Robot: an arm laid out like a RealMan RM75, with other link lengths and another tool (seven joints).
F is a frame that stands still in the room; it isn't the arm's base.
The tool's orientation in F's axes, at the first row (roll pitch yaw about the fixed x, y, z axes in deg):
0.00 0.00 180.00
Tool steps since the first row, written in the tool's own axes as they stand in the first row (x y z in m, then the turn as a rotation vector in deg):
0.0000 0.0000 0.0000 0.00 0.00 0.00
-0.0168 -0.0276 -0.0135 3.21 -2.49 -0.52
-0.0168 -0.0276 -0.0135 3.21 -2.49 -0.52
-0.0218 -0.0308 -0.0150 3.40 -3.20 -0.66
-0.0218 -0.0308 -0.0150 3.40 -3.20 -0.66
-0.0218 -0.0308 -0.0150 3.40 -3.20 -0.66
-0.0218 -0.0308 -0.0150 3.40 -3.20 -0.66
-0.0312 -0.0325 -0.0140 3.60 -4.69 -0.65
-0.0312 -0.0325 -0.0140 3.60 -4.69 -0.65
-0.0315 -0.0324 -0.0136 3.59 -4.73 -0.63
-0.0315 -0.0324 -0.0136 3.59 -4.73 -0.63
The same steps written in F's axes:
0.0000 0.0000 0.0000 0.00 0.00 0.00
0.0168 0.0276 -0.0135 -3.21 2.49 -0.52
0.0168 0.0276 -0.0135 -3.21 2.49 -0.52
0.0218 0.0308 -0.0150 -3.40 3.20 -0.66
0.0218 0.0308 -0.0150 -3.40 3.20 -0.66
0.0218 0.0308 -0.0150 -3.40 3.20 -0.66
0.0218 0.0308 -0.0150 -3.40 3.20 -0.66
0.0312 0.0325 -0.0140 -3.60 4.69 -0.65
0.0312 0.0325 -0.0140 -3.60 4.69 -0.65
0.0315 0.0324 -0.0136 -3.59 4.73 -0.63
0.0315 0.0324 -0.0136 -3.59 4.73 -0.63

